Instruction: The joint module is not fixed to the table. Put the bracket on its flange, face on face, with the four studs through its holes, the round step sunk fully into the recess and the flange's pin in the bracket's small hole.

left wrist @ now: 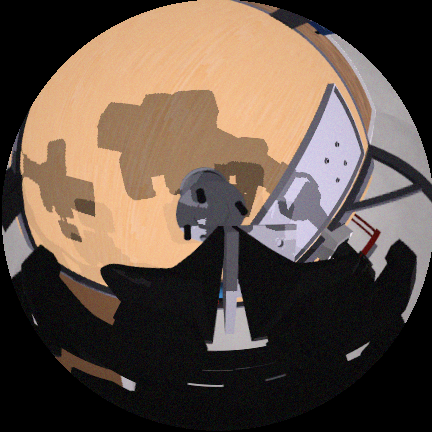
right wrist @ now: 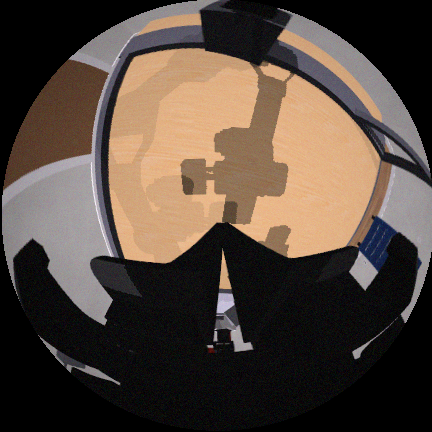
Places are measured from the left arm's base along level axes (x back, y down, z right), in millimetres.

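Pixels of known places: left gripper, fingertip midpoint: (left wrist: pixel 226 230); right gripper, fingertip midpoint: (right wrist: pixel 221 227); left arm's base, link origin: (left wrist: pixel 339 248) (right wrist: pixel 222 329).
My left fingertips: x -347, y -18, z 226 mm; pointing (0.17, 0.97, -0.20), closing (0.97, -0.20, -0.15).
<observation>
For each thing: its top centre in the pictures, then the offset to it from my left fingertips.
- joint module, top centre: (left wrist: pixel 215 225) dy +5, dx -8, dz +4 mm
- small pin, top centre: (left wrist: pixel 203 238) dy +16, dx -21, dz -17 mm
- pale rectangular plate, top centre: (left wrist: pixel 315 197) dy +76, dx +206, dz -53 mm
The joint module (left wrist: pixel 212 202) is a grey round body on the wooden table; its flange faces the left wrist camera. Three black studs show, and the fourth stud is hidden by the fingers. A small pin (left wrist: pixel 202 236) shows in a lit patch of the flange. My left gripper (left wrist: pixel 226 230) is shut on the bracket (left wrist: pixel 230 270), a thin grey plate seen edge-on, with a pale side part reaching right past the fingertips. The bracket's tip overlaps the flange in view; whether they touch I cannot tell. My right gripper (right wrist: pixel 221 227) is shut and empty; module and bracket are not recognisable in its view.
A pale rectangular plate (left wrist: pixel 317 145) with several small dark holes lies right of the module. A red frame (left wrist: pixel 372 242) stands beyond the edge. A dark box-shaped part (right wrist: pixel 232 32) is at the far edge in the right wrist view. A blue-and-white item (right wrist: pixel 378 240) is at right.
</observation>
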